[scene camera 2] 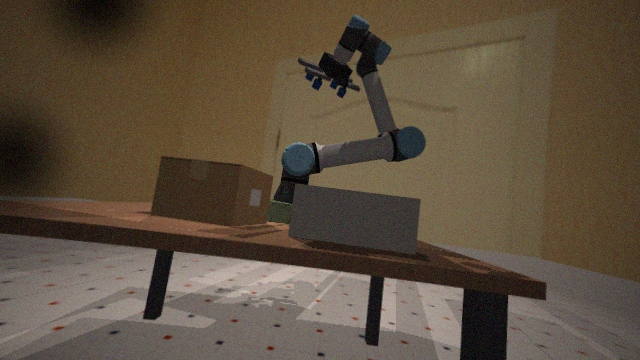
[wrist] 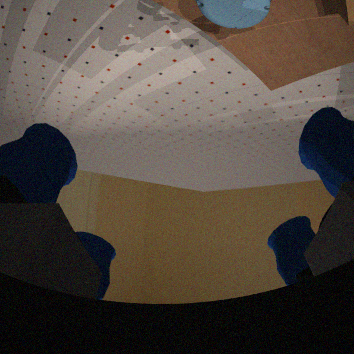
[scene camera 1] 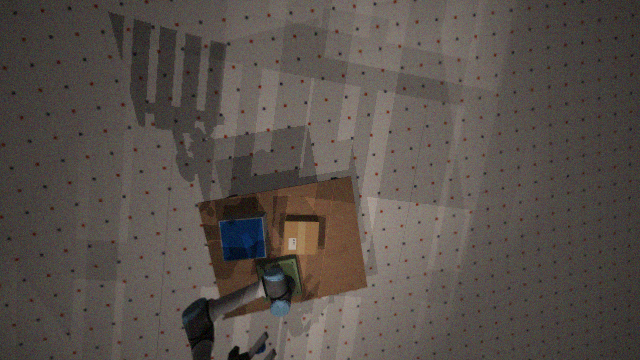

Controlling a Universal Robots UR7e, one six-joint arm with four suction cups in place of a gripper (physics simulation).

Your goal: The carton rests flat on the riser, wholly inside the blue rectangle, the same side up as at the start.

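Observation:
The brown carton [scene camera 1: 310, 237] [scene camera 2: 200, 192] rests flat on the table, beside the riser and apart from it, with a tape strip on top and a white label. The riser [scene camera 2: 354, 218] is a grey box on the table; the blue rectangle [scene camera 1: 234, 235] covers its top inside a pale border, with a shadow across it. My gripper [scene camera 1: 257, 346] [scene camera 2: 326, 82] [wrist: 190, 205], with four blue suction cups, is open and holds nothing. It hangs tilted, high in scene camera 2 and beyond the table's edge in scene camera 1. The carton's underside is hidden.
The wooden table [scene camera 1: 340, 240] [scene camera 2: 75, 225] [wrist: 300, 45] carries the green base plate [scene camera 1: 293, 265] [scene camera 2: 280, 211] under the arm, close to the carton and riser. The arm's blue-capped joint [scene camera 1: 280, 307] [wrist: 235, 12] is near the table edge. A yellow wall [wrist: 190, 240] stands behind.

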